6 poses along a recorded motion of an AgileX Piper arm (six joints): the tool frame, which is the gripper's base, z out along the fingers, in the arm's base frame.
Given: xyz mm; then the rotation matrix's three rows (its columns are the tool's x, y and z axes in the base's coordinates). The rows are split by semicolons.
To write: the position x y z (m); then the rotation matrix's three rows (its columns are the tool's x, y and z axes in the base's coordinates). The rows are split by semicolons. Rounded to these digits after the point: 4 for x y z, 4 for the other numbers.
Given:
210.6, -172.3, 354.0; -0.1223, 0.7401, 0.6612; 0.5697, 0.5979, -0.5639; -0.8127, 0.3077, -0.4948
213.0, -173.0, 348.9; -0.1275, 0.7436, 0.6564; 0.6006, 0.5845, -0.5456; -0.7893, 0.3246, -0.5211
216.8, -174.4, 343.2; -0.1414, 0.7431, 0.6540; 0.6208, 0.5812, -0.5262; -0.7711, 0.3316, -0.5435
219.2, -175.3, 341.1; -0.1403, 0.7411, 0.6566; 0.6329, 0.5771, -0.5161; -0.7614, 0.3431, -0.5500
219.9, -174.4, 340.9; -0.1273, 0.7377, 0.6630; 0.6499, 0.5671, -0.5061; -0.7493, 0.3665, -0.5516
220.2, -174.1, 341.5; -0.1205, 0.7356, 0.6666; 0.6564, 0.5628, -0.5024; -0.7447, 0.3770, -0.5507
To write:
0.2106, -0.1723, 0.3540; -0.1223, 0.7401, 0.6612; 0.5697, 0.5979, -0.5639; -0.8127, 0.3077, -0.4948
0.2130, -0.1730, 0.3489; -0.1275, 0.7436, 0.6564; 0.6006, 0.5845, -0.5456; -0.7893, 0.3246, -0.5211
0.2168, -0.1744, 0.3432; -0.1414, 0.7431, 0.6540; 0.6208, 0.5812, -0.5262; -0.7711, 0.3316, -0.5435
0.2192, -0.1753, 0.3411; -0.1403, 0.7411, 0.6566; 0.6329, 0.5771, -0.5161; -0.7614, 0.3431, -0.5500
0.2199, -0.1744, 0.3409; -0.1273, 0.7377, 0.6630; 0.6499, 0.5671, -0.5061; -0.7493, 0.3665, -0.5516
0.2202, -0.1741, 0.3415; -0.1205, 0.7356, 0.6666; 0.6564, 0.5628, -0.5024; -0.7447, 0.3770, -0.5507

